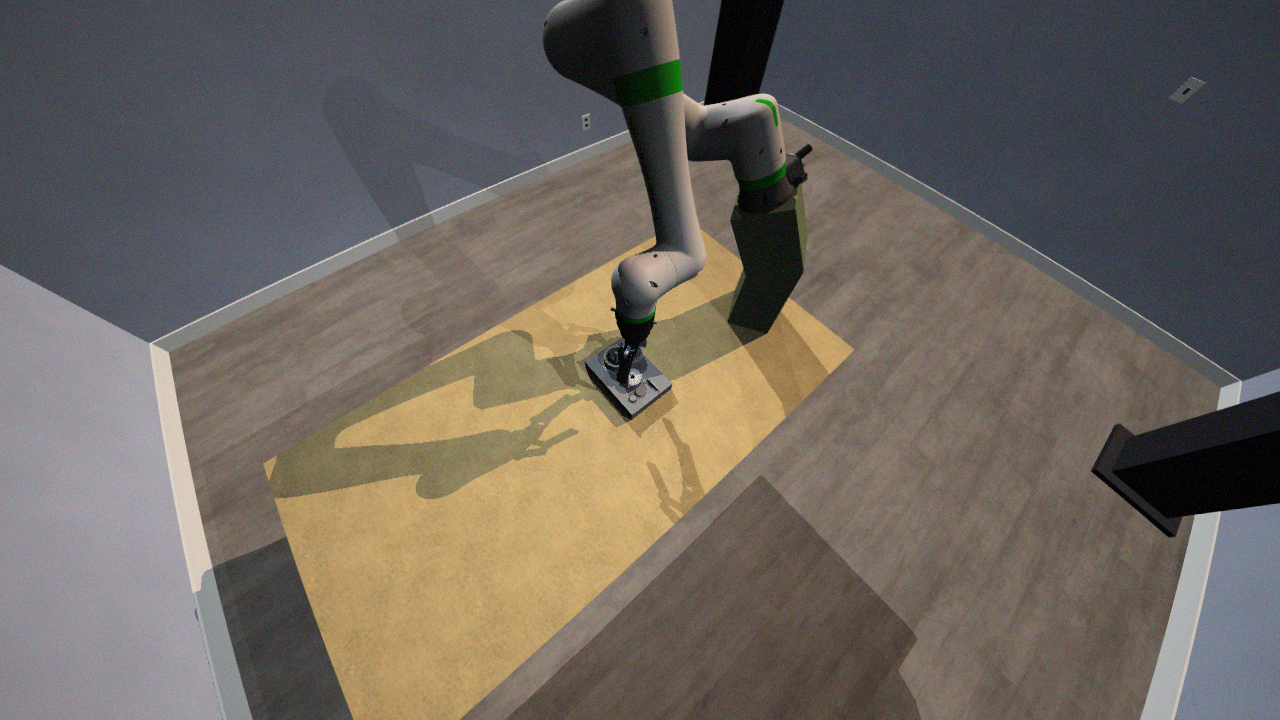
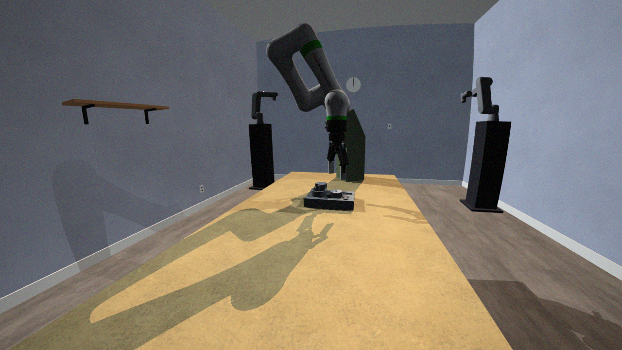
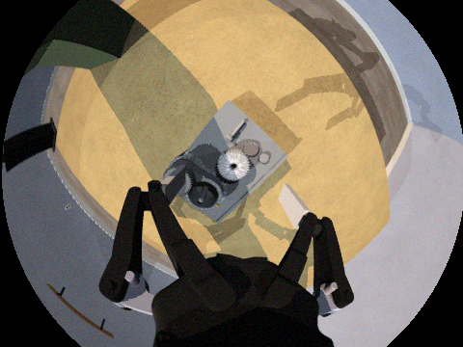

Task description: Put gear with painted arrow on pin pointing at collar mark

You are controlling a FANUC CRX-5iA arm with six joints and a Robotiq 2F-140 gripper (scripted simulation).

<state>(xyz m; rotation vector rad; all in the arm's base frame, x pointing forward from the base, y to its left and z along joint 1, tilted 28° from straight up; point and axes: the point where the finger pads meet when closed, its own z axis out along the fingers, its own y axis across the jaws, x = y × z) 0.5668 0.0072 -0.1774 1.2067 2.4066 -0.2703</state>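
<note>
My gripper is now 10 cm above the light toothed gear. From my hand the other things lie so: peg: 4 cm behind, 4 cm to the left, 11 cm below.
</note>
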